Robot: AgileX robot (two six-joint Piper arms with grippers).
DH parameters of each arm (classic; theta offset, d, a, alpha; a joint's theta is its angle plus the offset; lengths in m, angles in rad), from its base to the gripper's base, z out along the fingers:
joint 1: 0 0.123 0 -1.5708
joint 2: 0.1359 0 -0.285 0
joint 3: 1.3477 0 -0.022 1.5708
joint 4: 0 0.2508 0 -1.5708
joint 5: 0 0 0.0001 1.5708
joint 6: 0 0.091 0 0
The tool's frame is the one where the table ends.
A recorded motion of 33 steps. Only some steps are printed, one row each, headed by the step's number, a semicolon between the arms.
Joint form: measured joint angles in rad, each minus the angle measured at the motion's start. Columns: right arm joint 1, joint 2, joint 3, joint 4, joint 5, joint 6; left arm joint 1, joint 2, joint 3, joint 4, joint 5, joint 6.
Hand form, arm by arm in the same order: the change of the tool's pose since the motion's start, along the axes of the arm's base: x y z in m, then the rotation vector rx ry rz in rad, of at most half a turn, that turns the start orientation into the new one. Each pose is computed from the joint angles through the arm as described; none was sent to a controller.
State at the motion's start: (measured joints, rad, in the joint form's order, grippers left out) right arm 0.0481 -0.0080 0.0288 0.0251 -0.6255 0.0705; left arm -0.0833 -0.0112 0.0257 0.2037 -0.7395 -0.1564
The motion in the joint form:
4: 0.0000 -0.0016 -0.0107 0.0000 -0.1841 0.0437; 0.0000 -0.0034 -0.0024 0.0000 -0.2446 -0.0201
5: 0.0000 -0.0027 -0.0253 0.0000 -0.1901 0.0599; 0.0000 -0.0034 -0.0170 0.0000 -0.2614 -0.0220
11: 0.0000 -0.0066 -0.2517 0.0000 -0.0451 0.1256; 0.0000 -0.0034 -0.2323 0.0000 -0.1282 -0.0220
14: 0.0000 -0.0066 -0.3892 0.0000 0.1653 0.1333; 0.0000 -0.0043 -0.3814 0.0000 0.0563 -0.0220
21: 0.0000 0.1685 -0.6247 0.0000 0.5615 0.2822; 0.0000 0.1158 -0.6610 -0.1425 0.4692 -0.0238
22: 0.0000 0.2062 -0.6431 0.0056 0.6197 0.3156; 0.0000 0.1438 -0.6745 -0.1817 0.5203 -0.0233
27: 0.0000 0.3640 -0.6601 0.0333 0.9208 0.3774; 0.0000 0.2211 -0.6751 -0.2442 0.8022 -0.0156
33: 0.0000 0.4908 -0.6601 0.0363 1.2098 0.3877; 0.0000 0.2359 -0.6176 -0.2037 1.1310 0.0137
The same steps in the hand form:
4: -0.0132 -0.0010 0.0152 0.0406 -0.1953 0.0265; -0.0188 -0.0014 0.0137 -0.0283 -0.2407 -0.0653
5: -0.0154 -0.0011 0.0200 0.0526 -0.2167 0.0383; -0.0219 -0.0013 0.0186 -0.0311 -0.2713 -0.0704
11: -0.0388 -0.0020 0.0787 0.0986 -0.3005 0.0931; -0.0436 0.0020 0.0739 -0.0369 -0.3562 -0.0438
14: -0.0494 -0.0021 0.1056 0.1024 -0.2273 0.1005; -0.0575 0.0056 0.1063 -0.0427 -0.3252 -0.0070
21: -0.0267 -0.0001 0.1449 0.2174 0.1127 0.1817; -0.0550 0.0155 0.1613 -0.1728 -0.0627 -0.0069
22: -0.0169 0.0005 0.1451 0.2523 0.1910 0.1963; -0.0461 0.0159 0.1623 -0.2010 0.0069 -0.0204
27: 0.0298 0.0043 0.1173 0.3480 0.6329 0.1850; -0.0084 0.0129 0.1420 -0.2174 0.3699 -0.0148
33: 0.0555 0.0071 0.0813 0.3731 1.0466 0.1243; 0.0123 0.0114 0.0957 -0.1237 0.7589 0.0679

